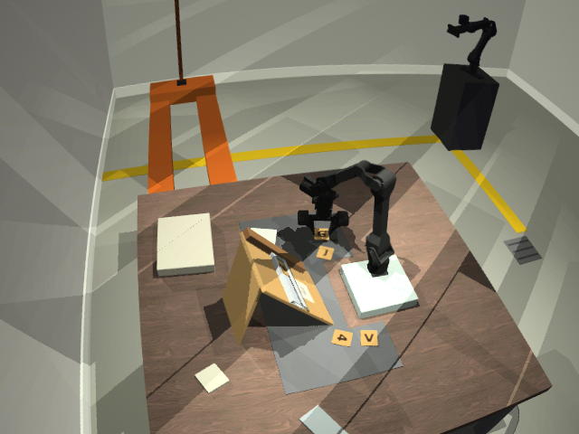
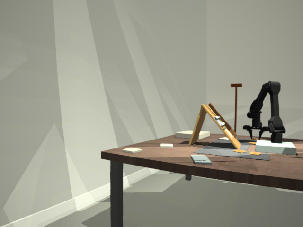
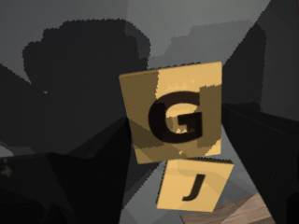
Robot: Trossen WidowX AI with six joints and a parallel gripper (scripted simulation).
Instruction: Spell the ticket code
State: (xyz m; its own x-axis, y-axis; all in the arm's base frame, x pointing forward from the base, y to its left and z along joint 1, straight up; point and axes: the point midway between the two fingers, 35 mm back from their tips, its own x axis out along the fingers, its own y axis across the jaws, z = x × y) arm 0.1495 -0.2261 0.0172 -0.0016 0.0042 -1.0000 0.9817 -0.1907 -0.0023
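My gripper tip is now 220 mm short of the white card, 30 mm to the left of it and 20 mm above it. From my gripper tip the other things lie so: cream box 520 mm ahead, 40 mm to the right; grey mat 50 mm ahead, 250 mm to the left, 20 mm below; white ticket 140 mm ahead, 310 mm to the left, 70 mm above.
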